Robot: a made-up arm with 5 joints. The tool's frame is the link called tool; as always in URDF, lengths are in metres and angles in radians. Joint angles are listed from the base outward. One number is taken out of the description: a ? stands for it. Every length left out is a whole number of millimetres.
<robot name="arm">
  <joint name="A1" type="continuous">
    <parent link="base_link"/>
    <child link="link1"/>
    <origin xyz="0.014 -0.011 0.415" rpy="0 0 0"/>
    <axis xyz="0 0 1"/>
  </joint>
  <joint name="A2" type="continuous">
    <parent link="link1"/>
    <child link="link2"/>
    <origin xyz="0.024 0.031 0" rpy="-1.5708 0 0"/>
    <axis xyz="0 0 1"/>
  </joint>
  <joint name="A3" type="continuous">
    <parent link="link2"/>
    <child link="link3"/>
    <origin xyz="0.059 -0.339 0" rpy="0 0 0"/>
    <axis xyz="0 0 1"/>
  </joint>
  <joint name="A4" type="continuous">
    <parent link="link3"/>
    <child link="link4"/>
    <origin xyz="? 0.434 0" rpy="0 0 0"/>
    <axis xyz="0 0 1"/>
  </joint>
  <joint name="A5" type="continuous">
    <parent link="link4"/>
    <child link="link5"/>
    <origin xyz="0.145 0.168 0" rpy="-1.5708 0 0"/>
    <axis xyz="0 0 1"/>
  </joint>
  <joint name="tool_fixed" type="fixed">
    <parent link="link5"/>
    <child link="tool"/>
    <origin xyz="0.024 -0.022 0" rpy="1.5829 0.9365 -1.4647"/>
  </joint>
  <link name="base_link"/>
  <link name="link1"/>
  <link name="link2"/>
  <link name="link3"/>
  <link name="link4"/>
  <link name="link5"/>
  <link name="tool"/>
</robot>
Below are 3 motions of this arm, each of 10 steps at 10 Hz.
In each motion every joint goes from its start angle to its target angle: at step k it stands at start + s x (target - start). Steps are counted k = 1, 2, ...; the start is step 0. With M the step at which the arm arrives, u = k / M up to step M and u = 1 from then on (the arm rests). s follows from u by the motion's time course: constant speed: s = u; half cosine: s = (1 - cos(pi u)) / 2; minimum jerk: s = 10 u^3 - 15 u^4 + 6 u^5.
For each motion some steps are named. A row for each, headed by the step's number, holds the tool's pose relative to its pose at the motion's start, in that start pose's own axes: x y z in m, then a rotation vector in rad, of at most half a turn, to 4 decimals.
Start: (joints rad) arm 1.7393 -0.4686 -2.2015 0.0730 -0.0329
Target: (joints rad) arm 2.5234 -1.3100 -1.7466 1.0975 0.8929
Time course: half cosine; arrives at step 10
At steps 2, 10:
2: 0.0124 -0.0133 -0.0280 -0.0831 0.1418 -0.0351
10: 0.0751 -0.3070 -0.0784 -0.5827 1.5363 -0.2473

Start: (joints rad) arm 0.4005 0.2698 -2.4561 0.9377 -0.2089
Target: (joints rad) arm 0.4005 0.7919 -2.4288 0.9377 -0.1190
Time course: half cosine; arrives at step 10
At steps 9, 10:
9: -0.3027 0.2657 0.3191 0.2482 0.4814 -0.0374
10: -0.3082 0.2711 0.3296 0.2546 0.4934 -0.0378

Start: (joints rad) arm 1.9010 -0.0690 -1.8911 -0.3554 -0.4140
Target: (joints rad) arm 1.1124 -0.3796 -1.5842 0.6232 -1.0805
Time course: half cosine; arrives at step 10
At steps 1, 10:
1: -0.0064 -0.0040 0.0058 0.0396 0.0046 0.0062
10: -0.1049 -0.3459 0.1942 1.3747 0.5393 0.0793

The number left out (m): 0.081
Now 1 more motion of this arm.
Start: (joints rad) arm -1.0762 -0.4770 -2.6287 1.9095 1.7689
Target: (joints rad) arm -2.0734 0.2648 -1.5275 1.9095 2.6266
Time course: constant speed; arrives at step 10
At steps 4, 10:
4: -0.3518 0.2367 -0.2060 -0.8442 -0.1272 0.5170
10: -0.7169 -0.0694 -0.6921 -2.2647 -0.1880 1.1568

